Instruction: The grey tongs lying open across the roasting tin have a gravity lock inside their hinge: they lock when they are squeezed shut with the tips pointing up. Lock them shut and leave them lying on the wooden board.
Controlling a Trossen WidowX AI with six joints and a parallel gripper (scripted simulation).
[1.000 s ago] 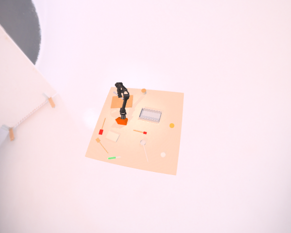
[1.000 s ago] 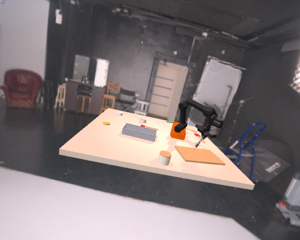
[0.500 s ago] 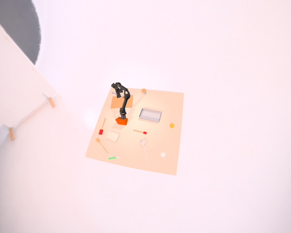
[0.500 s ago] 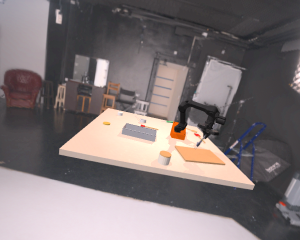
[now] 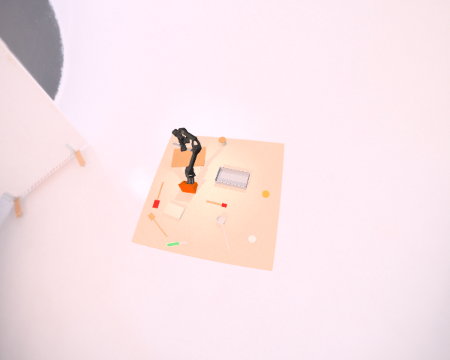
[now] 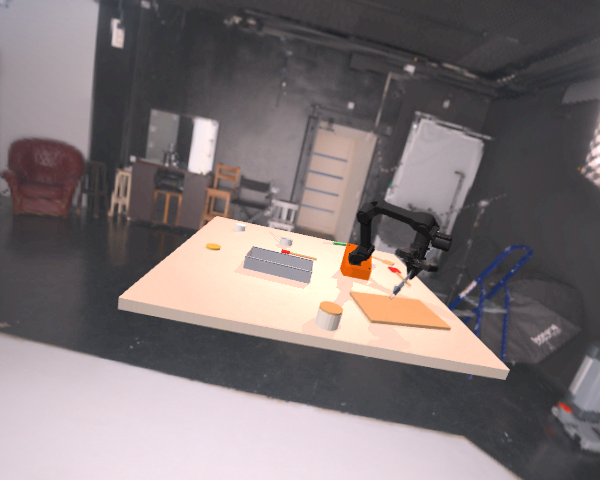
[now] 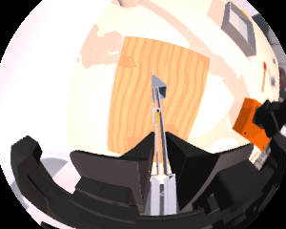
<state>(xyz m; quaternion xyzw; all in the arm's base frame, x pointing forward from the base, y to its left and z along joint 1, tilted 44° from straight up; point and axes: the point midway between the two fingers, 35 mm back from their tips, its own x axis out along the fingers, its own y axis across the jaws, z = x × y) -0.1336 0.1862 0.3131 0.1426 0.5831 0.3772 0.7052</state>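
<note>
My gripper tip is now 140 mm above the wooden board. Also, from my gripper tip: orange disc 840 mm ahead, 350 mm to the right, 140 mm below; then pale plate 620 mm to the right, 140 mm below, 10 mm ahead; then grey roasting tin 510 mm ahead, 230 mm to the right, 120 mm below.
</note>
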